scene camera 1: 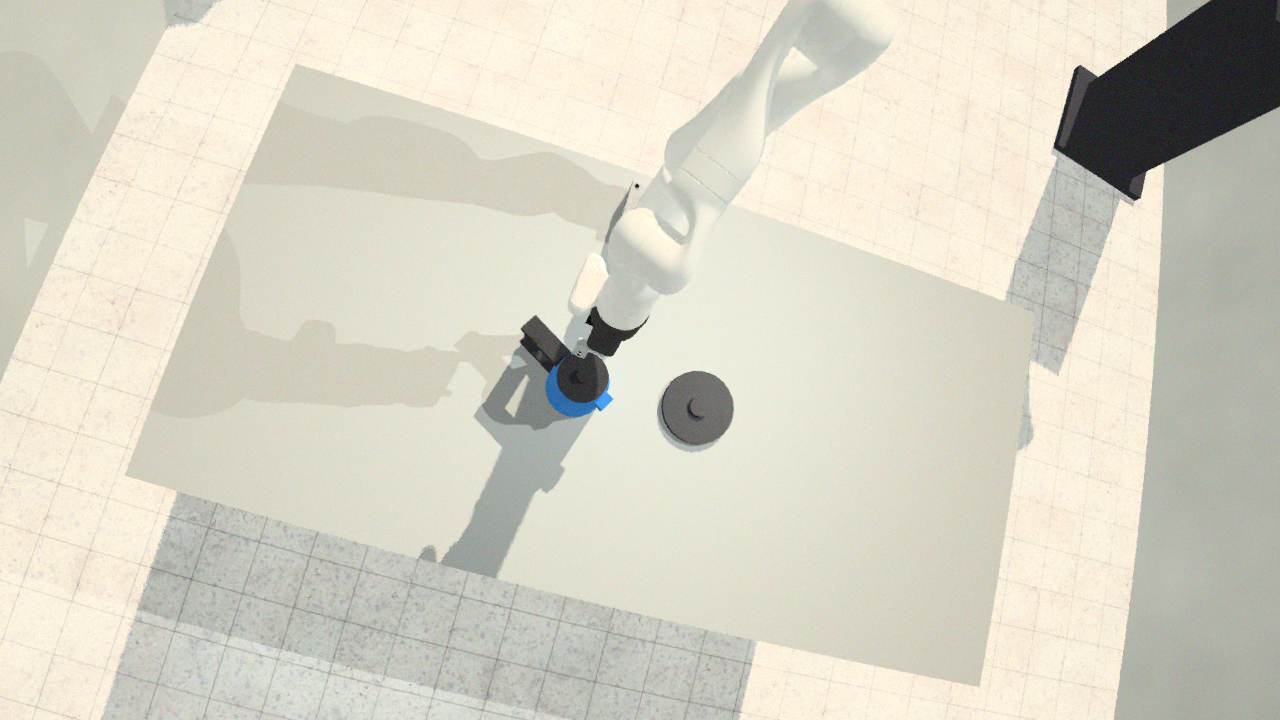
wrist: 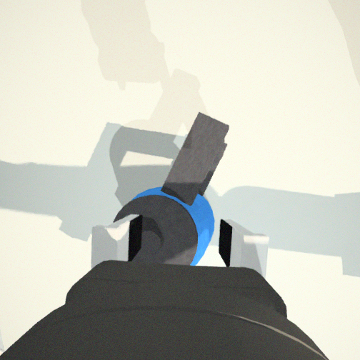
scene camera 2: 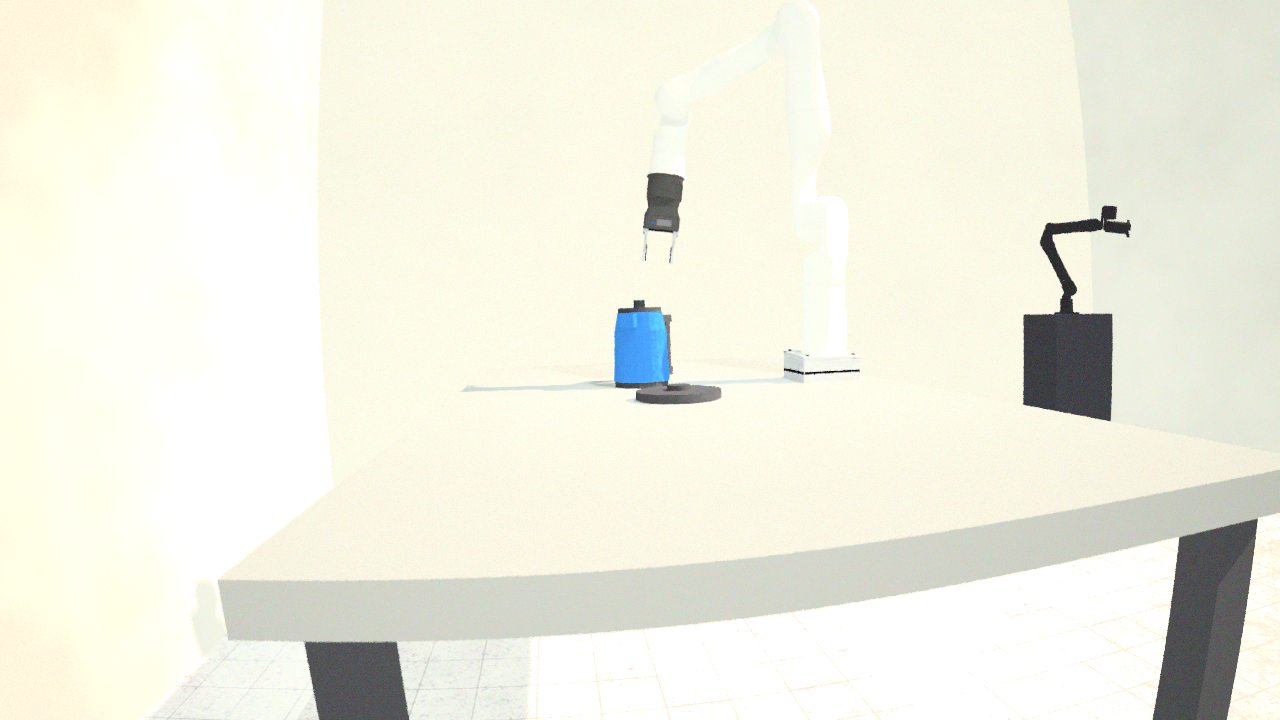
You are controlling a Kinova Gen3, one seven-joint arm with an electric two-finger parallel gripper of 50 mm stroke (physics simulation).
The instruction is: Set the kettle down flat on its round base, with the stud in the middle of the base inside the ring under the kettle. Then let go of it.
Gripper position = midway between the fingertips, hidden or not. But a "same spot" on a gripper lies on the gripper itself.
My gripper shows in scene camera 1, in the wrist view and in scene camera 2 [657,262]. A round dark base shows in scene camera 1 and in scene camera 2; in the wrist view it is out of frame. One and the same spot on the round dark base: [scene camera 2: 681,393] is [scene camera 1: 724,417]. One and the same spot on my gripper: [scene camera 1: 581,349] is [wrist: 127,241].
